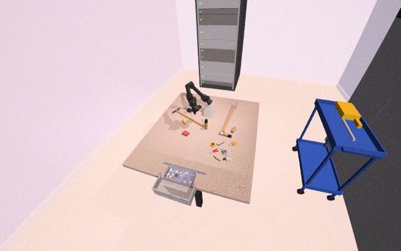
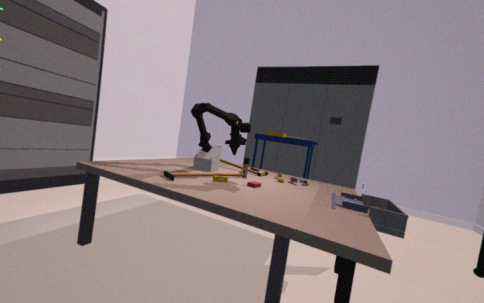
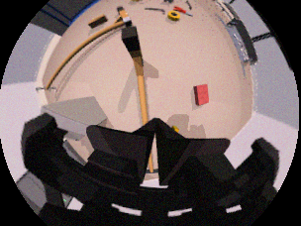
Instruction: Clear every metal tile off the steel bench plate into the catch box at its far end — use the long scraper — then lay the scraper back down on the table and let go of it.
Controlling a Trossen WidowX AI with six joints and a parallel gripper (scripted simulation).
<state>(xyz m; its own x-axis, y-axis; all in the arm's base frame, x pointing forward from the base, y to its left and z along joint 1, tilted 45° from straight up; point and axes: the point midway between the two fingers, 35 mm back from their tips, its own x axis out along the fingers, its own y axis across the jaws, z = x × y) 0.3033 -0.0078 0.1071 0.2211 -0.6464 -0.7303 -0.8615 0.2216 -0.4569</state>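
Now: the long scraper 70 mm behind my gripper tip, 110 mm to the right of it and 100 mm below it. Also, from my gripper tip: yellow tape roll (240 mm ahead, 330 mm to the left, 150 mm below); yellow block (30 mm ahead, 160 mm to the right, 140 mm below); red block (200 mm ahead, 40 mm to the right, 150 mm below).
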